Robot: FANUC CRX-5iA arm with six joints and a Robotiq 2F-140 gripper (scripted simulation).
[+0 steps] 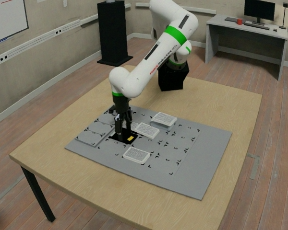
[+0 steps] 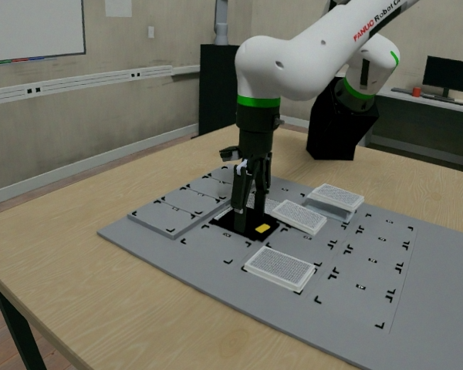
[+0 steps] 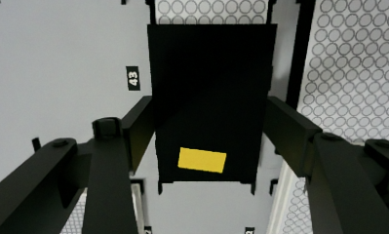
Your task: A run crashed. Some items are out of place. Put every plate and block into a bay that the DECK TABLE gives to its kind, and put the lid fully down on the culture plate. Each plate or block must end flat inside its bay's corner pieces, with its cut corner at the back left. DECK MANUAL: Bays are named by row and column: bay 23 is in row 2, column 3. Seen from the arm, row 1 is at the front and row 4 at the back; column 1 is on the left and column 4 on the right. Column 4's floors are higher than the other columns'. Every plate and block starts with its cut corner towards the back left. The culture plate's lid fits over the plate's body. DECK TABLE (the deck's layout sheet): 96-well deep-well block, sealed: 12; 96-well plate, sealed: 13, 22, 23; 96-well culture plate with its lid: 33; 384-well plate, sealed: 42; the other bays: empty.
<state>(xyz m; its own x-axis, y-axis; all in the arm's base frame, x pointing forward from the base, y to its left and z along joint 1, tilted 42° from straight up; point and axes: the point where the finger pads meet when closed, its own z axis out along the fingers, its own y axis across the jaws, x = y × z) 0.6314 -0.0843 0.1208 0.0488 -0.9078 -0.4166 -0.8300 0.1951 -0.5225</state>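
Now: hand 20 mm above the lid. From my hand the other things lie so: 384-well plate: 150 mm to the left, 100 mm ahead, 30 mm below; bay label 43: 60 mm ahead, 40 mm below, 20 mm to the right; 96-well plate: 110 mm behind, 30 mm to the right, 30 mm below.
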